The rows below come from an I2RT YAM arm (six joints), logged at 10 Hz.
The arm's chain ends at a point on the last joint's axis. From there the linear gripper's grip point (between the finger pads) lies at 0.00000 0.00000 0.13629 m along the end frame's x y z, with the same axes.
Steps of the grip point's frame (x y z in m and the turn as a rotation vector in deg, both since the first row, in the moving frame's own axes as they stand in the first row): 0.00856 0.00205 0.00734 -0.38 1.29 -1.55; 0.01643 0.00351 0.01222 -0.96 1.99 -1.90; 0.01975 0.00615 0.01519 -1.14 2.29 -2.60; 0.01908 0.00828 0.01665 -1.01 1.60 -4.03; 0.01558 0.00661 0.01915 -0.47 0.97 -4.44
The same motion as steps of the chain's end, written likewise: 0.00548 0.00119 0.00738 -0.38 1.29 -1.55; 0.01166 0.00131 0.01232 -0.96 1.99 -1.90; 0.01424 0.00356 0.01533 -1.14 2.29 -2.60; 0.01519 0.00601 0.01672 -1.01 1.60 -4.03; 0.01323 0.00558 0.01917 -0.47 0.97 -4.44
